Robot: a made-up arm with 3 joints.
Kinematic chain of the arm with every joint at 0, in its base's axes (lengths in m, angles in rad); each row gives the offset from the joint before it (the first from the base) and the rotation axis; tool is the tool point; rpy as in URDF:
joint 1: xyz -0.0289 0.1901 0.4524 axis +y
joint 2: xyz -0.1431 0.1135 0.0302 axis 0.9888 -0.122 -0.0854
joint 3: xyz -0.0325 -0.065 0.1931 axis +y
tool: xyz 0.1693 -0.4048 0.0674 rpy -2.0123 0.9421 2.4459
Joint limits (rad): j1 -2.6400..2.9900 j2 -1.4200..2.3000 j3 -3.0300..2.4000
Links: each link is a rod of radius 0.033 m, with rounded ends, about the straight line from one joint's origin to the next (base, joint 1, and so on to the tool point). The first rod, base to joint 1, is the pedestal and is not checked.
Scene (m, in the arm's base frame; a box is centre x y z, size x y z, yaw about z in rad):
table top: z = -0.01
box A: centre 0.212 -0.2 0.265 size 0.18 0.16 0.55 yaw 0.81
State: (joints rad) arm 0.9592 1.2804 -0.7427
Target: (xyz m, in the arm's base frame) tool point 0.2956 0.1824 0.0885
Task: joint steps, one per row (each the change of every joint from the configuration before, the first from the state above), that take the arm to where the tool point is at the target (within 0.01 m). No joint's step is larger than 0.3 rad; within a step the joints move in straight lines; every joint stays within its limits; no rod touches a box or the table.
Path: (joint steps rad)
1: -0.1185 -0.1513 0.2750
2: -0.1186 -0.1512 0.2750
3: -0.1185 -0.1513 0.2750
4: -0.1185 -0.1512 0.2750
5: -0.2511 0.2403 -0.0433
6: -0.2511 0.2404 -0.0433
7: -0.2511 0.2404 -0.0432
8: -0.2511 0.2404 -0.0433
9: -0.2511 0.2403 -0.0433

